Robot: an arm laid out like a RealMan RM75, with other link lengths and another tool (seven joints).
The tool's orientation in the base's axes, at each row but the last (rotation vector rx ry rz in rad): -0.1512 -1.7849 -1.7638; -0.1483 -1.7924 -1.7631; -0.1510 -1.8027 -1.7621; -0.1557 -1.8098 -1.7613; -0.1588 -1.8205 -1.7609; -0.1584 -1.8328 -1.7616; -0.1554 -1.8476 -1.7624; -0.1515 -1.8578 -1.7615; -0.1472 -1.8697 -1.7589; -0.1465 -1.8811 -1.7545; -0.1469 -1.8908 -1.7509; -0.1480 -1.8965 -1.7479; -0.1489 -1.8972 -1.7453
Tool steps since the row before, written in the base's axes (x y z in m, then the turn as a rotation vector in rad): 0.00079 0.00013 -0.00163 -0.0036 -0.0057 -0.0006; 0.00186 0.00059 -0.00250 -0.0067 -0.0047 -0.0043; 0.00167 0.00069 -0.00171 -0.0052 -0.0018 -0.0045; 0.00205 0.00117 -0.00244 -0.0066 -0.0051 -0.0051; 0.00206 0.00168 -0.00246 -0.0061 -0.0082 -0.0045; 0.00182 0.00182 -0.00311 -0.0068 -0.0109 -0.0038; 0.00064 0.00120 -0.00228 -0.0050 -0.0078 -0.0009; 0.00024 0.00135 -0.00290 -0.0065 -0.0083 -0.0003; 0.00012 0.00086 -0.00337 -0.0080 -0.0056 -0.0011; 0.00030 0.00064 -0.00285 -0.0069 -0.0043 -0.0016; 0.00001 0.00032 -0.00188 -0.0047 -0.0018 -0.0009; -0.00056 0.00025 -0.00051 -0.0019 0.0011 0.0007; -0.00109 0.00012 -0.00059 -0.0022 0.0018 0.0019
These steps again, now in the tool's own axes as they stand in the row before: -0.00148 -0.00101 -0.00028 0.0045 -0.0029 -0.0042; -0.00292 -0.00121 -0.00027 0.0049 -0.0075 -0.0024; -0.00241 -0.00061 -0.00003 0.0026 -0.0066 -0.0002; -0.00323 -0.00101 0.00027 0.0045 -0.0082 -0.0029; -0.00340 -0.00097 0.00077 0.0053 -0.0078 -0.0060; -0.00355 -0.00165 0.00099 0.0071 -0.0078 -0.0083; -0.00197 -0.00156 0.00085 0.0060 -0.0040 -0.0058; -0.00196 -0.00228 0.00112 0.0077 -0.0043 -0.0058; -0.00192 -0.00282 0.00071 0.0078 -0.0053 -0.0028; -0.00175 -0.00231 0.00048 0.0063 -0.0051 -0.0019; -0.00097 -0.00162 0.00029 0.0040 -0.0031 -0.0002; 0.00017 -0.00066 0.00042 0.0016 0.0000 0.0016; 0.00061 -0.00098 0.00046 0.0022 0.0010 0.0024
